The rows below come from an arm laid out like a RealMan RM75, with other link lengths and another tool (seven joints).
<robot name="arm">
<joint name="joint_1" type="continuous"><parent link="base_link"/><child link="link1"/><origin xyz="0 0 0.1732"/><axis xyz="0 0 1"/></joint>
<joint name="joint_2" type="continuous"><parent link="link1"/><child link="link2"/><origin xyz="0 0 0" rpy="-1.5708 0 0"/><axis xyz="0 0 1"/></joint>
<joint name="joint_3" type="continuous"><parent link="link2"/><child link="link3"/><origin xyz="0 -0.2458 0" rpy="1.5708 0 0"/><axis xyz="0 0 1"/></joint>
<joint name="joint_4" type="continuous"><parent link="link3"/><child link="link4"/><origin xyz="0 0 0" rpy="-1.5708 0 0"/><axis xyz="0 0 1"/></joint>
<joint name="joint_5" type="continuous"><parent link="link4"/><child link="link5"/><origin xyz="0 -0.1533 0" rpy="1.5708 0 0"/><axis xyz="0 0 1"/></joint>
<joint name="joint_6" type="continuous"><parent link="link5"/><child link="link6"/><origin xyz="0 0 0" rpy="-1.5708 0 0"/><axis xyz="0 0 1"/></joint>
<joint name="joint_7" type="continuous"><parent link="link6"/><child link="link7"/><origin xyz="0 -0.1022 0" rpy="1.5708 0 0"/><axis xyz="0 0 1"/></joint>
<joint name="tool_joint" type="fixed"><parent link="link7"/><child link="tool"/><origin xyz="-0.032 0.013 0.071" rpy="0 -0.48 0.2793"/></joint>
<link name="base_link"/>
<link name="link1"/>
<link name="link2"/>
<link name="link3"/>
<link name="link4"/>
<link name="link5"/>
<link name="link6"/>
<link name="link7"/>
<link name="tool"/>
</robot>
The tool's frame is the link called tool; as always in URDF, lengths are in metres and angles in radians. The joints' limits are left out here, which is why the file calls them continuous.
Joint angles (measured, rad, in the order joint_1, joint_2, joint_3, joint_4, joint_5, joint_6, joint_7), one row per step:
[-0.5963 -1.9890 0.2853 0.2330 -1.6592 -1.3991 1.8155]
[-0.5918 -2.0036 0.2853 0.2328 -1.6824 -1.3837 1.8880]
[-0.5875 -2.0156 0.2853 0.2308 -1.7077 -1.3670 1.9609]
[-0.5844 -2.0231 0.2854 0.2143 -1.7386 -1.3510 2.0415]
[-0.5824 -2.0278 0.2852 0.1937 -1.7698 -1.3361 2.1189]
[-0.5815 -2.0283 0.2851 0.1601 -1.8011 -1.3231 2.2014]
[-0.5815 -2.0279 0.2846 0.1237 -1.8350 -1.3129 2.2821]
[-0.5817 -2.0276 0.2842 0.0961 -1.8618 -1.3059 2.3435]
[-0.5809 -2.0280 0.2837 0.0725 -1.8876 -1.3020 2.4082]
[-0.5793 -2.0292 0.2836 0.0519 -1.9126 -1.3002 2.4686]
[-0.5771 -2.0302 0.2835 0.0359 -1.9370 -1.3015 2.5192]
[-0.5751 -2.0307 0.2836 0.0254 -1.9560 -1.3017 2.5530]
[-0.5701 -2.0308 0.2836 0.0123 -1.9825 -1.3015 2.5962]
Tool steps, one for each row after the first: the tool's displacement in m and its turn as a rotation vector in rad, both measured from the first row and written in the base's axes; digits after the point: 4 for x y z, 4 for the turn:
[-0.0034 0.0013 -0.0030 0.0438 0.0396 0.0100]
[-0.0074 0.0030 -0.0049 0.0879 0.0804 0.0236]
[-0.0120 0.0046 -0.0068 0.1309 0.1190 0.0411]
[-0.0166 0.0061 -0.0083 0.1697 0.1548 0.0603]
[-0.0216 0.0072 -0.0106 0.2024 0.1904 0.0811]
[-0.0261 0.0081 -0.0126 0.2333 0.2223 0.1027]
[-0.0296 0.0086 -0.0140 0.2561 0.2469 0.1201]
[-0.0331 0.0089 -0.0149 0.2817 0.2772 0.1349]
[-0.0364 0.0088 -0.0157 0.3060 0.3058 0.1491]
[-0.0393 0.0085 -0.0154 0.3298 0.3287 0.1622]
[-0.0418 0.0084 -0.0147 0.3467 0.3438 0.1740]
[-0.0463 0.0076 -0.0133 0.3689 0.3638 0.1940]

